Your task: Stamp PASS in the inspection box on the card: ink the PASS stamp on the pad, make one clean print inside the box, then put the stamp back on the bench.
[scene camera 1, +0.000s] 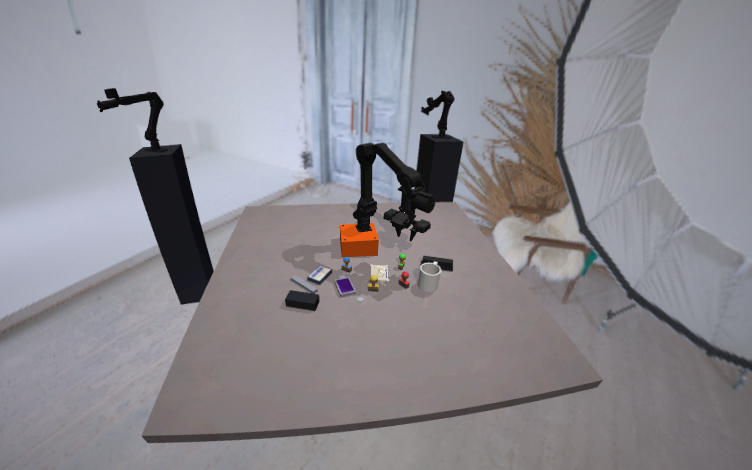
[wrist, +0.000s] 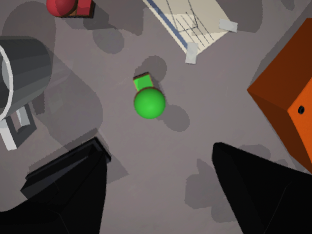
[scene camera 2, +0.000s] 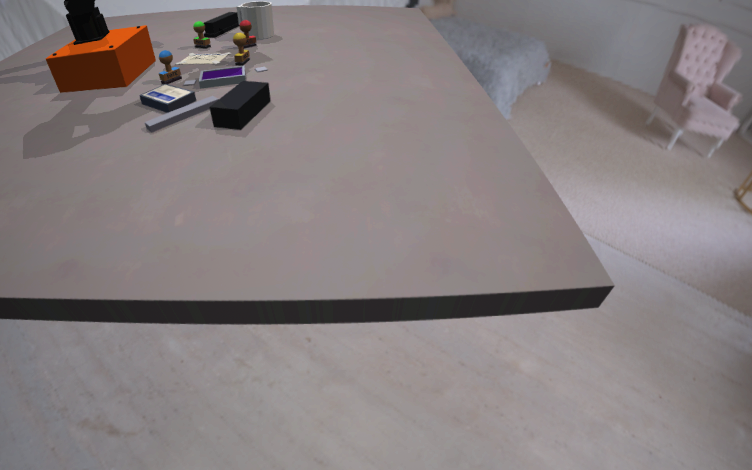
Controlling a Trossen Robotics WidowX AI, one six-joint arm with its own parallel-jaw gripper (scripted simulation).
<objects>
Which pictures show my gripper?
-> Scene camera 1 and the wrist view only.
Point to a blue-labelled case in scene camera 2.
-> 166, 98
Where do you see a black block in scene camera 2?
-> At 234, 110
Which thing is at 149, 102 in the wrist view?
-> A green-knobbed stamp.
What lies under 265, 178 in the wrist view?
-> My gripper.
</objects>
